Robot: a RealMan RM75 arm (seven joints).
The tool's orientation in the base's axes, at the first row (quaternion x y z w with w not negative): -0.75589 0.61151 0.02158 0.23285
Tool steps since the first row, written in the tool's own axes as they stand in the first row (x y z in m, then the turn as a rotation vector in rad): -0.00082 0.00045 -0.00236 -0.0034 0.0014 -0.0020; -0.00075 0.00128 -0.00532 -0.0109 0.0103 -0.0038; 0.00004 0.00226 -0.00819 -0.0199 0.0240 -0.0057; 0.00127 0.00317 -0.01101 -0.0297 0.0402 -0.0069; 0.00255 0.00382 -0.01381 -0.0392 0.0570 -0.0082; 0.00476 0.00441 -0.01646 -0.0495 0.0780 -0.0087; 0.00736 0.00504 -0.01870 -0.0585 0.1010 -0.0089; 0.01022 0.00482 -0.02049 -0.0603 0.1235 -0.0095; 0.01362 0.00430 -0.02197 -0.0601 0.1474 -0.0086
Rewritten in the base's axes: -0.00122 -0.00021 0.00222 -0.0027 0.0022 0.0024; -0.00273 -0.00151 0.00456 -0.0133 0.0070 0.0035; -0.00417 -0.00346 0.00655 -0.0289 0.0126 0.0036; -0.00542 -0.00578 0.00837 -0.0468 0.0188 0.0025; -0.00641 -0.00811 0.01025 -0.0652 0.0246 0.0012; -0.00708 -0.01121 0.01171 -0.0875 0.0308 -0.0019; -0.00758 -0.01453 0.01268 -0.1113 0.0356 -0.0064; -0.00710 -0.01779 0.01344 -0.1330 0.0338 -0.0126; -0.00614 -0.02139 0.01384 -0.1550 0.0305 -0.0213
